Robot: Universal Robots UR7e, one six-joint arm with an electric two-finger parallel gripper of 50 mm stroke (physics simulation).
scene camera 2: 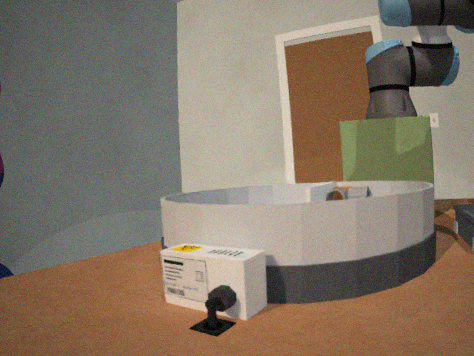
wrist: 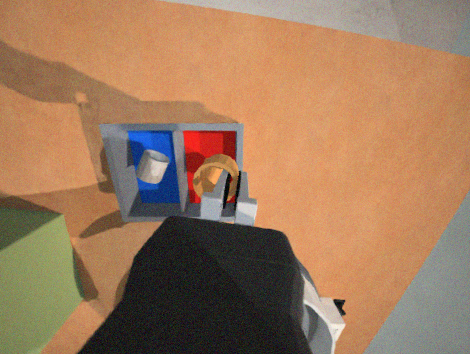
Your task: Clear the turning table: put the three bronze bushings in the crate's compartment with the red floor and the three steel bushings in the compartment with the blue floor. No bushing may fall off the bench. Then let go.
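Frame: origin at the arm's base, x left, y back, z up, level; millimetres.
Where they show: gripper, fingertip midpoint: (wrist: 233, 181); arm's base at its link origin: (scene camera 2: 392, 123).
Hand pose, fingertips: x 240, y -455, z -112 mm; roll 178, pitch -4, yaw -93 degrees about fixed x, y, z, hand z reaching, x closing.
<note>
Each offset is from my fingertips to the centre of the thing. "spot": to the spot under its first point.
My gripper (wrist: 233, 181) is shut on the wall of a bronze bushing @(dy +15, dx +1, dz -7 mm) (wrist: 198, 181). In the wrist view the held bushing overlaps the red-floored compartment @(spot: dy +50, dx +15, dz -125 mm) (wrist: 202, 142) of the grey crate (wrist: 116, 167) (scene camera 2: 465, 227); its height above the floor is hard to tell. A second bronze bushing @(dy +32, dx -31, dz -106 mm) (wrist: 213, 174) shows through its ring, inside that compartment. A steel bushing @(dy +123, dx -24, dz -106 mm) (wrist: 152, 167) lies in the blue-floored compartment @(spot: dy +119, dx -81, dz -125 mm) (wrist: 162, 194). In the scene view, bronze @(dy +177, dx -340, dz -59 mm) (scene camera 2: 339, 195) and steel @(dy +160, dx -303, dz -59 mm) (scene camera 2: 358, 191) bushings show partly above the rim of the turning table (scene camera 2: 300, 230). The gripper is outside the scene view.
A white labelled box @(dy -240, dx -384, dz -102 mm) (scene camera 2: 215, 280) stands against the turning table's front, behind a small black camera stand (scene camera 2: 214, 320). The green pedestal (scene camera 2: 387, 150) (wrist: 35, 270) stands behind the turning table, left of the crate in the wrist view. The crate's walls and divider @(dy +79, dx -31, dz -108 mm) (wrist: 179, 170) stand around the compartments.
</note>
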